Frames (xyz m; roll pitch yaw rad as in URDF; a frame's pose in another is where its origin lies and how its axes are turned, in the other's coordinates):
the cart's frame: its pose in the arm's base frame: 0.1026 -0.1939 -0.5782 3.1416 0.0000 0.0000
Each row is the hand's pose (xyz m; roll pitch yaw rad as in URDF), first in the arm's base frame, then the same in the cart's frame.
Working: the arm's base frame: its pose in the cart's frame: -0.1026 -0.1939 -0.5782 3.1416 0.0000 0.0000

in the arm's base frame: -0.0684 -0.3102 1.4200 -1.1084 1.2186 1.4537
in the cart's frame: -0.1710 0.1163 -1.9982 2.0332 -1.2186 -1.4537
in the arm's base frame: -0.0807 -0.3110 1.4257 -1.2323 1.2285 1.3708
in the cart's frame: -0.1833 0.1171 -2.0039 1.9093 -1.2285 -1.3708
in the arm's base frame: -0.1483 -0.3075 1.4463 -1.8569 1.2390 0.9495
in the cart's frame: -0.2509 0.1136 -2.0245 1.2847 -1.2390 -0.9495
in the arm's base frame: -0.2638 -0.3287 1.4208 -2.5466 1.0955 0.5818
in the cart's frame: -0.3664 0.1348 -1.9990 0.5950 -1.0955 -0.5818
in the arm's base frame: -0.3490 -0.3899 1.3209 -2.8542 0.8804 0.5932
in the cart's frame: -0.4516 0.1960 -1.8991 0.2874 -0.8804 -0.5932
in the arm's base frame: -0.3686 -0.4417 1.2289 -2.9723 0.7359 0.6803
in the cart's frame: -0.4712 0.2478 -1.8071 0.1693 -0.7359 -0.6803
